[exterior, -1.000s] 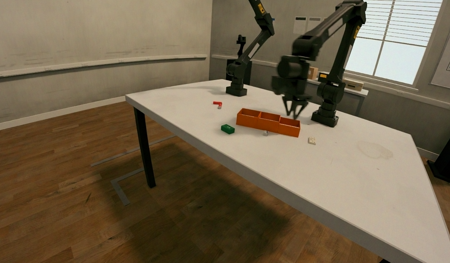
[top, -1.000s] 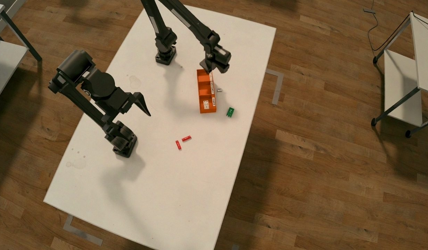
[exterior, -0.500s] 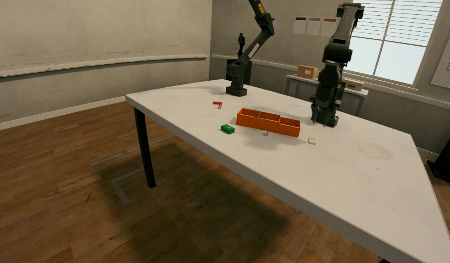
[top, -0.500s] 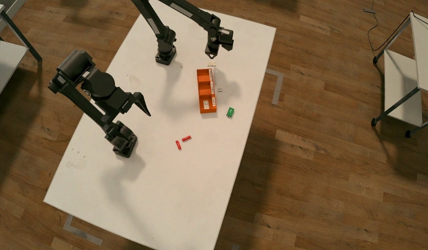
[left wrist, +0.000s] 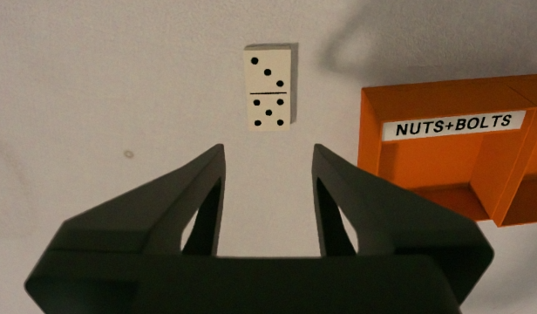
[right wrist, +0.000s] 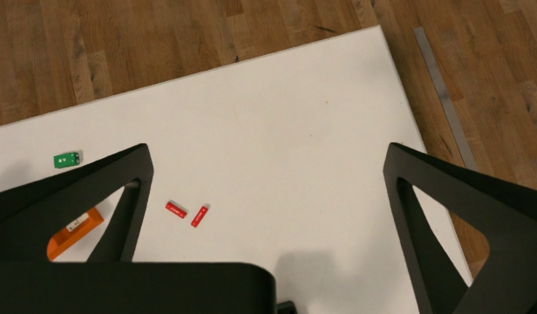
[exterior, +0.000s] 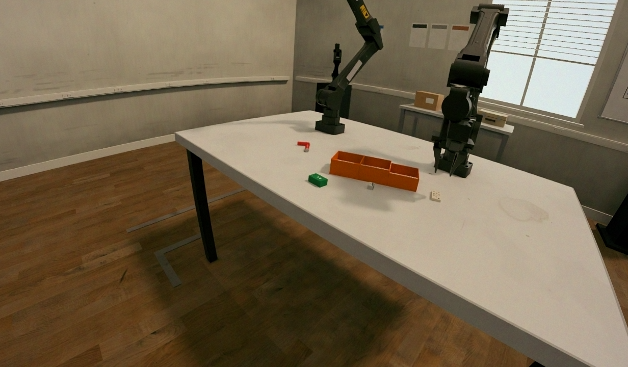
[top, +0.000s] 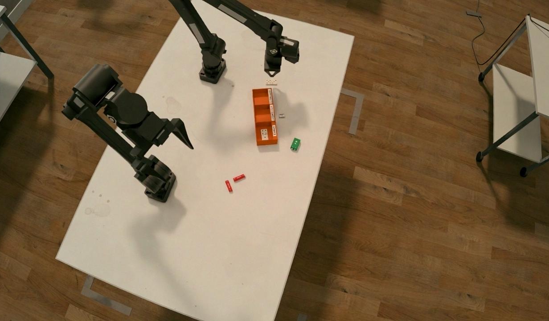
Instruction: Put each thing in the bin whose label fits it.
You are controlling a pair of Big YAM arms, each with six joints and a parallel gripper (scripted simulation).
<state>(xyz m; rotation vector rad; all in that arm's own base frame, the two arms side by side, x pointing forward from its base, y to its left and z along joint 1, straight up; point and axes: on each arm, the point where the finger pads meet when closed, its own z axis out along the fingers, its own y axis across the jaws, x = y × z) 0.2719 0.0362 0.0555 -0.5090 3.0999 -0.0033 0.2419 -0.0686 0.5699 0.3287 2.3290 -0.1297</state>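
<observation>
My left hand is 190 mm to the left of the orange three-compartment bin, 60 mm above it and 30 mm short of it. Round my left hand: white sharpener-like block 160 mm to the right, 90 mm ahead, 70 mm below.
</observation>
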